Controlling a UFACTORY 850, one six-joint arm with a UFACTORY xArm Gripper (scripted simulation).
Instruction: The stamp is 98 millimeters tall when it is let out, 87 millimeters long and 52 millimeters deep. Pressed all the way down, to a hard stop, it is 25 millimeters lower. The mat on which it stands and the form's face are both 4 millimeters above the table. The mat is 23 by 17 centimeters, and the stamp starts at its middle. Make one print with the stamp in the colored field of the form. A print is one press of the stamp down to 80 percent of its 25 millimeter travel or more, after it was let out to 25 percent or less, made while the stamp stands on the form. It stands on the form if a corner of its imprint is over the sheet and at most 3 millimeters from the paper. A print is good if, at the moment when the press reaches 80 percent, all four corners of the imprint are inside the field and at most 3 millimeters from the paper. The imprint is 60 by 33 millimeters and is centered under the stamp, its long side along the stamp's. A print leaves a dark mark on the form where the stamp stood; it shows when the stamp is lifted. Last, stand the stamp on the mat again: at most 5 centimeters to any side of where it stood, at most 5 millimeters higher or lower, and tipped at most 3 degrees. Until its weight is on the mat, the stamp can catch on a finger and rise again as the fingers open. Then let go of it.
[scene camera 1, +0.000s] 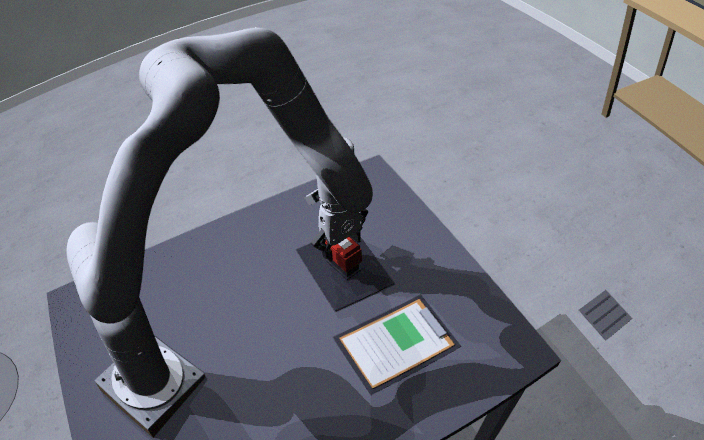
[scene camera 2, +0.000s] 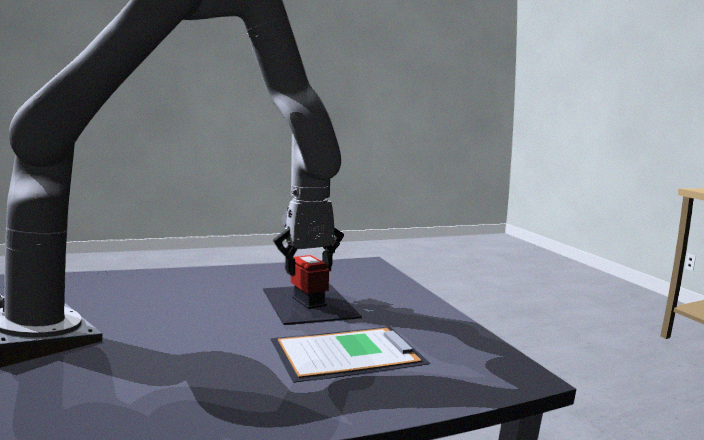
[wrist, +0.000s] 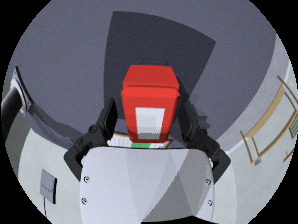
In view: the gripper (scene camera 2: 309, 272), a red stamp (wrist: 150, 96), a form (scene camera 2: 319, 356) and a dark mat (scene camera 1: 372, 278).
The gripper shows as well in scene camera 1 (scene camera 1: 341, 248) and in the wrist view (wrist: 148, 108). The dark mat shows as well in scene camera 2 (scene camera 2: 290, 311) and in the wrist view (wrist: 186, 50).
